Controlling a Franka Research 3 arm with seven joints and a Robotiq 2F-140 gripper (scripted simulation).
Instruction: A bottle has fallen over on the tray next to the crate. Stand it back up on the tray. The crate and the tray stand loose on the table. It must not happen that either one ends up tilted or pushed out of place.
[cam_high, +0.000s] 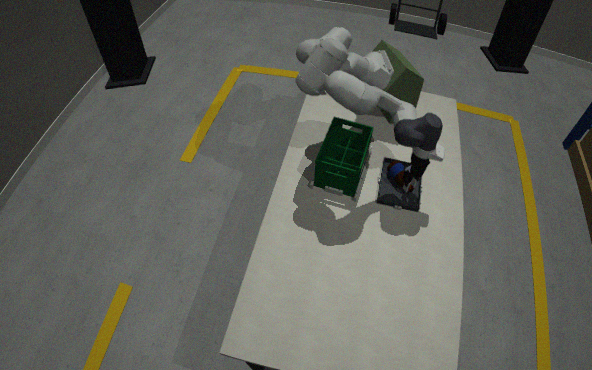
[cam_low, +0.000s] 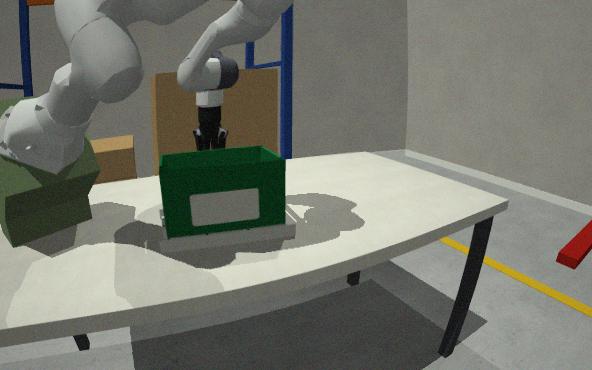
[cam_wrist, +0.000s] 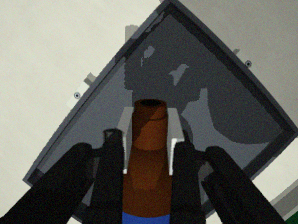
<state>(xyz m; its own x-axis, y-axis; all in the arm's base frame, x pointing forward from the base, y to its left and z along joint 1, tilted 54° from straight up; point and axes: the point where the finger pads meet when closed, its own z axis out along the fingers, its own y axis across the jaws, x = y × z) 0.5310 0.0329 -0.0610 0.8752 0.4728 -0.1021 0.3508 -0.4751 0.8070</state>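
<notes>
My gripper is now 50 mm past the brown bottle, 20 mm to the left of it and 20 mm above it. From my hand the other things lie so: green crate (150 mm behind, 280 mm to the right, 20 mm above); dark grey tray (40 mm behind, 20 mm to the right, 50 mm below).
</notes>
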